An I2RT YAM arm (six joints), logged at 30 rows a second.
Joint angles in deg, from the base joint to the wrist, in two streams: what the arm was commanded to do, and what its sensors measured. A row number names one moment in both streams.
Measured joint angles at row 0:
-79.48 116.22 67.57 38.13 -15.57 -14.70
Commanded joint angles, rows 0 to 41:
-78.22 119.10 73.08 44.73 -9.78 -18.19
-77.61 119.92 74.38 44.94 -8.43 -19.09
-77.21 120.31 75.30 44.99 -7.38 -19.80
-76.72 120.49 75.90 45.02 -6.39 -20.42
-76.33 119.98 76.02 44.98 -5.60 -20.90
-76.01 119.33 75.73 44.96 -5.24 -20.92
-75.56 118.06 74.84 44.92 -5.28 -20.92
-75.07 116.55 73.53 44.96 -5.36 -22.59
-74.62 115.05 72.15 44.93 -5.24 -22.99
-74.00 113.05 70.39 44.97 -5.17 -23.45
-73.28 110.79 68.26 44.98 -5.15 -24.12
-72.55 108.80 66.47 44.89 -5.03 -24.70
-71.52 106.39 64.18 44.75 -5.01 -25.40
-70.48 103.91 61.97 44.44 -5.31 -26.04
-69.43 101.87 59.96 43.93 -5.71 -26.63
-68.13 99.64 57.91 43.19 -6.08 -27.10
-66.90 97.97 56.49 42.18 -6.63 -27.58
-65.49 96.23 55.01 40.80 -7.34 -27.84
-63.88 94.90 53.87 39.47 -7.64 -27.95
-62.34 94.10 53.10 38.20 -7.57 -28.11
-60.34 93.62 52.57 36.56 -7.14 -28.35
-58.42 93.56 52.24 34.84 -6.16 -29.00
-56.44 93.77 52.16 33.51 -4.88 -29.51
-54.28 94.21 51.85 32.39 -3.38 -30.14
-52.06 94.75 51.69 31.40 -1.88 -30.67
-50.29 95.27 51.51 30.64 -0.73 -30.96
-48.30 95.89 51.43 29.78 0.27 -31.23
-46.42 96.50 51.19 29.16 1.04 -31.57
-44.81 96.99 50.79 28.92 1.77 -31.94
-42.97 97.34 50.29 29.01 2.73 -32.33
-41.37 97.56 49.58 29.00 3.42 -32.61
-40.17 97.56 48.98 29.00 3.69 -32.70
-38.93 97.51 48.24 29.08 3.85 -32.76
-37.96 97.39 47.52 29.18 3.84 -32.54
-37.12 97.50 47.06 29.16 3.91 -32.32
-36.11 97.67 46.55 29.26 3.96 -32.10
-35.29 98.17 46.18 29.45 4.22 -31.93
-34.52 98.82 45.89 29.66 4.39 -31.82
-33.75 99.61 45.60 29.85 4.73 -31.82
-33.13 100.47 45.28 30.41 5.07 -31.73
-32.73 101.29 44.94 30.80 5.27 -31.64
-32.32 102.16 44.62 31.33 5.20 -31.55
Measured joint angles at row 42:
-33.34 99.85 46.06 30.15 3.49 -31.92
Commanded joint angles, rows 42 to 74:
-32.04 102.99 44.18 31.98 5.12 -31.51
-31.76 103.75 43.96 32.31 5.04 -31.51
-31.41 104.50 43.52 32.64 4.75 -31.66
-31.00 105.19 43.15 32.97 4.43 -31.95
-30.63 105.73 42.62 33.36 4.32 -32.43
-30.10 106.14 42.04 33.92 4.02 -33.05
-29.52 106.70 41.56 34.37 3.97 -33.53
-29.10 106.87 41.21 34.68 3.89 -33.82
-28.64 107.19 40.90 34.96 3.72 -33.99
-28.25 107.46 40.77 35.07 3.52 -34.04
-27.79 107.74 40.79 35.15 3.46 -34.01
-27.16 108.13 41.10 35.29 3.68 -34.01
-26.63 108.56 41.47 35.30 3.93 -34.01
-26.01 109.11 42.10 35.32 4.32 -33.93
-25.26 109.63 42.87 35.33 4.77 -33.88
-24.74 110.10 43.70 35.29 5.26 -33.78
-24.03 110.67 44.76 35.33 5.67 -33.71
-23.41 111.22 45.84 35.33 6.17 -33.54
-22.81 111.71 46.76 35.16 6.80 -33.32
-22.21 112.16 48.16 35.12 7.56 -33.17
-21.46 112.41 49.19 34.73 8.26 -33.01
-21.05 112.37 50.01 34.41 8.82 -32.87
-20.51 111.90 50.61 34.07 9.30 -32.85
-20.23 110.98 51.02 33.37 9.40 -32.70
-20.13 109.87 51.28 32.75 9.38 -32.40
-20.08 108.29 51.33 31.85 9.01 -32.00
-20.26 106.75 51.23 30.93 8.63 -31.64
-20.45 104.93 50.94 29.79 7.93 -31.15
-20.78 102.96 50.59 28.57 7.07 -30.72
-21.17 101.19 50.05 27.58 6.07 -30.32
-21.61 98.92 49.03 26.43 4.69 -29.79
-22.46 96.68 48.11 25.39 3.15 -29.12
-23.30 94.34 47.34 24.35 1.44 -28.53
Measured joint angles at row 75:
-21.45 100.92 49.01 27.97 5.45 -31.29
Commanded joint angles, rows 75 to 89:
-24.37 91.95 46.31 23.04 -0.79 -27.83
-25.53 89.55 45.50 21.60 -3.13 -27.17
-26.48 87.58 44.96 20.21 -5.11 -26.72
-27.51 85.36 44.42 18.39 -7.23 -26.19
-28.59 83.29 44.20 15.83 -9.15 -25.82
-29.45 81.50 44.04 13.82 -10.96 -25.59
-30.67 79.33 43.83 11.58 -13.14 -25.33
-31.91 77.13 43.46 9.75 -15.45 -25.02
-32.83 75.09 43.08 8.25 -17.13 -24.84
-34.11 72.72 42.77 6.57 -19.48 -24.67
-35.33 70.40 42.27 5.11 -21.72 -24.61
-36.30 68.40 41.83 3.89 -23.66 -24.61
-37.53 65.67 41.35 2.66 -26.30 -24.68
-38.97 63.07 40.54 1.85 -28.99 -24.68
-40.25 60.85 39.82 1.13 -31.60 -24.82
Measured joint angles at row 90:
-38.04 65.91 41.39 6.74 -21.08 -25.87
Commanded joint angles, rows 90 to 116:
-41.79 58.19 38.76 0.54 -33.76 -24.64
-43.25 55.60 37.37 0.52 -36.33 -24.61
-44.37 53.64 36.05 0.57 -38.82 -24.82
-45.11 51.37 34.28 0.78 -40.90 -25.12
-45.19 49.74 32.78 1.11 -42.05 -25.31
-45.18 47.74 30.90 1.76 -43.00 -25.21
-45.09 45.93 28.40 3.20 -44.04 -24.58
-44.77 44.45 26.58 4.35 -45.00 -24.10
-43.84 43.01 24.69 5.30 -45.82 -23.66
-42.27 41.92 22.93 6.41 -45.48 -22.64
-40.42 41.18 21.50 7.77 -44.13 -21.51
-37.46 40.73 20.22 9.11 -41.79 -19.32
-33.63 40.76 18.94 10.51 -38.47 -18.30
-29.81 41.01 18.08 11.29 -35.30 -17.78
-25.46 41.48 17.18 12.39 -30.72 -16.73
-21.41 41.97 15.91 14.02 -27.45 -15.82
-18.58 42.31 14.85 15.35 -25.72 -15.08
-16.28 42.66 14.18 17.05 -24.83 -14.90
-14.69 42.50 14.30 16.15 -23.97 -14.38
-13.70 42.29 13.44 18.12 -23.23 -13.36
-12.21 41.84 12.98 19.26 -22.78 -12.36
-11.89 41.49 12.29 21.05 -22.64 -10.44
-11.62 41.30 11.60 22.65 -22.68 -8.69
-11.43 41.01 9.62 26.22 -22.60 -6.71
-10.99 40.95 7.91 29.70 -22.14 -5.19
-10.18 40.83 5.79 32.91 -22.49 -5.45
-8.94 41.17 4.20 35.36 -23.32 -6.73
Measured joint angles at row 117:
-11.05 41.30 7.88 24.77 -24.60 -9.98
